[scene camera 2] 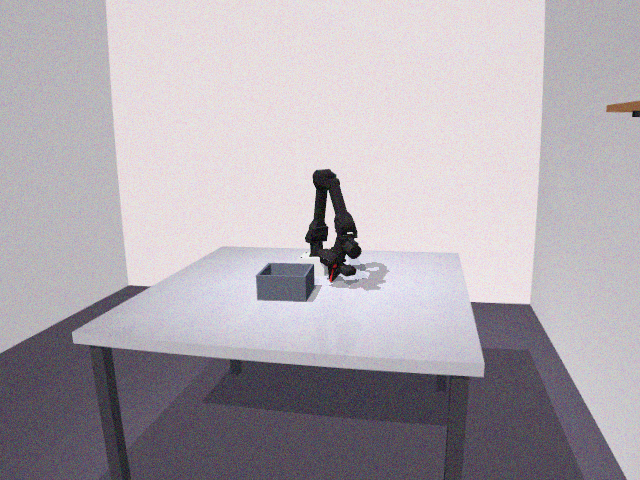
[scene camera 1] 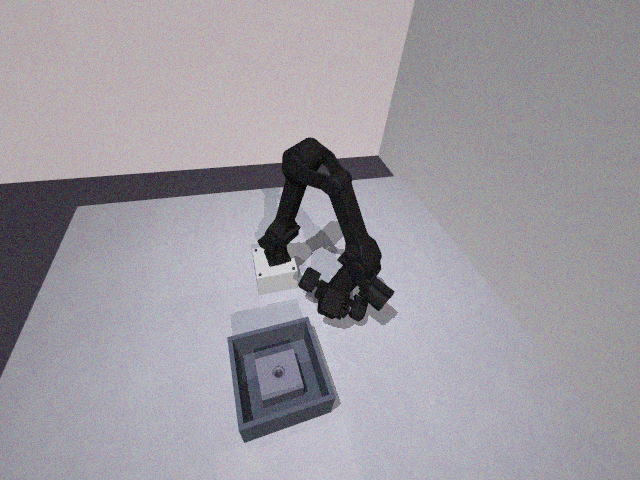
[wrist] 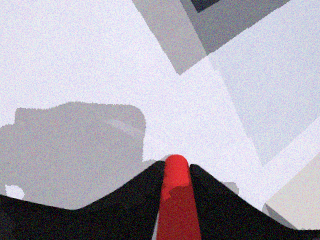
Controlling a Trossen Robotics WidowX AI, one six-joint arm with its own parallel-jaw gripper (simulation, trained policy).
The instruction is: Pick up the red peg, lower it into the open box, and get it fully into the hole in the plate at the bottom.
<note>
The pictures show: my gripper and a light plate.
My gripper shows as well in scene camera 2 and in the wrist view.
</note>
